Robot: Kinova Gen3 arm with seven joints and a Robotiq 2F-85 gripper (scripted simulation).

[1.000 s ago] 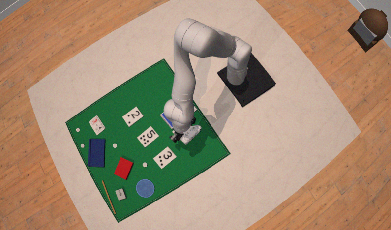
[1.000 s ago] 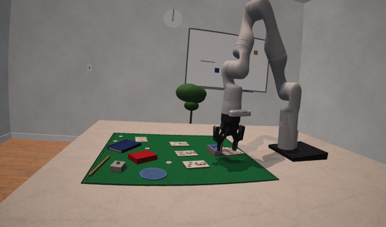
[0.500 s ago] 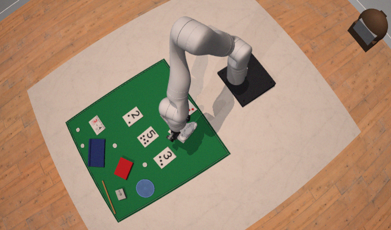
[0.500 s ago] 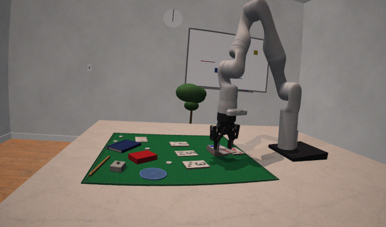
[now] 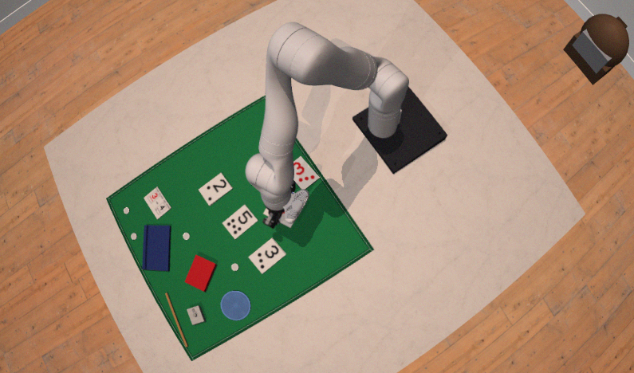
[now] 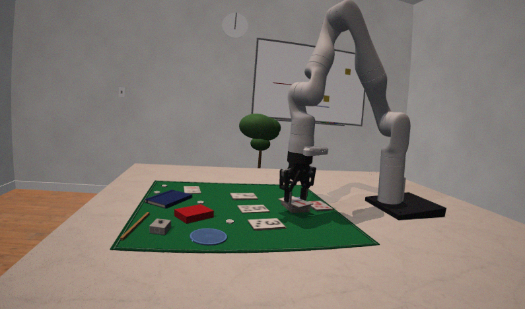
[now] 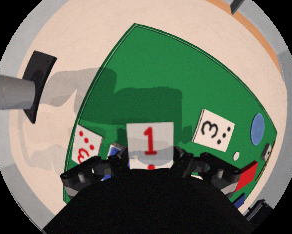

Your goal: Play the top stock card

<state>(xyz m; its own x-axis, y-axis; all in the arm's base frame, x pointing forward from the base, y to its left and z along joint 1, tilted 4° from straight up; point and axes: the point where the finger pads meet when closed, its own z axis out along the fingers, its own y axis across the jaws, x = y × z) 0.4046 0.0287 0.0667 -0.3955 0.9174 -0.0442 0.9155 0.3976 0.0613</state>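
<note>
The green mat lies 150 mm ahead of my hand, 90 mm to the right of it and 70 mm below it. Also, from my hand: red box (300 mm ahead, 10 mm to the right, 50 mm below); then card (10 mm below); then grey box (390 mm ahead, 80 mm to the left, 40 mm below).
</note>
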